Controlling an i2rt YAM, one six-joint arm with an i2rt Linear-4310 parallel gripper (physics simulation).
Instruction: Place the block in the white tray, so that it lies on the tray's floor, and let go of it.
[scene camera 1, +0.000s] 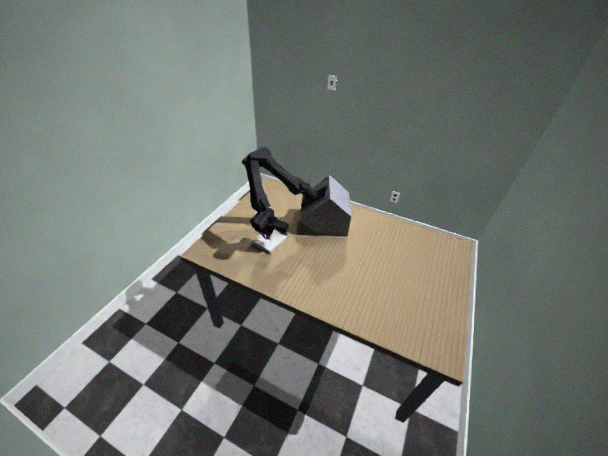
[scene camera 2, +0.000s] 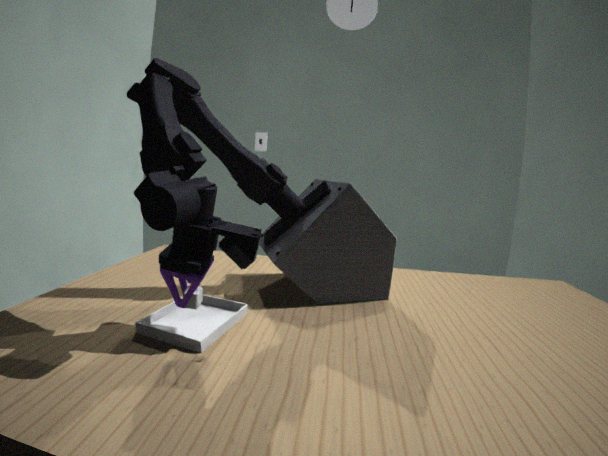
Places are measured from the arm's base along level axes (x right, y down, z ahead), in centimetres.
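Pixels of known places: gripper, between the fingertips: (scene camera 1: 266, 236) (scene camera 2: 184, 301); arm's base, origin of its link: (scene camera 1: 314, 197) (scene camera 2: 297, 214).
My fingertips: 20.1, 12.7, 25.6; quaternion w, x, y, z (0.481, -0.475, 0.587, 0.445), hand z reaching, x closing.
Note:
Ahead of a thing's pixels: the offset from my fingertips to its top centre, as dx, dy, dz. "spot": to the spot under its first point. Level surfaces: height alone.
The white tray {-1.2, +3.2, -3.0} (scene camera 1: 273, 243) (scene camera 2: 205, 326) lies on the table in front of the arm's base. My gripper (scene camera 1: 267, 236) (scene camera 2: 184, 303), with purple fingers, points down over the tray. It is shut on the small light grey block {-1.6, -2.7, +0.3} (scene camera 2: 196, 299), which shows just behind and right of the fingertips in scene camera 2. The block is low over the tray's back part, inside its outline; whether its underside touches the tray floor cannot be told. In scene camera 1 the block cannot be made out, as the gripper hides that spot.
The arm's dark, box-shaped base (scene camera 1: 325, 215) (scene camera 2: 345, 250) stands on the wooden table {dy +5.2} (scene camera 1: 390, 270) (scene camera 2: 475, 360), right of the tray and behind it. A camera-like part {spot: -9.9, -11.9, +4.6} (scene camera 2: 241, 242) juts from the wrist toward the base. Walls stand at the table's left and back.

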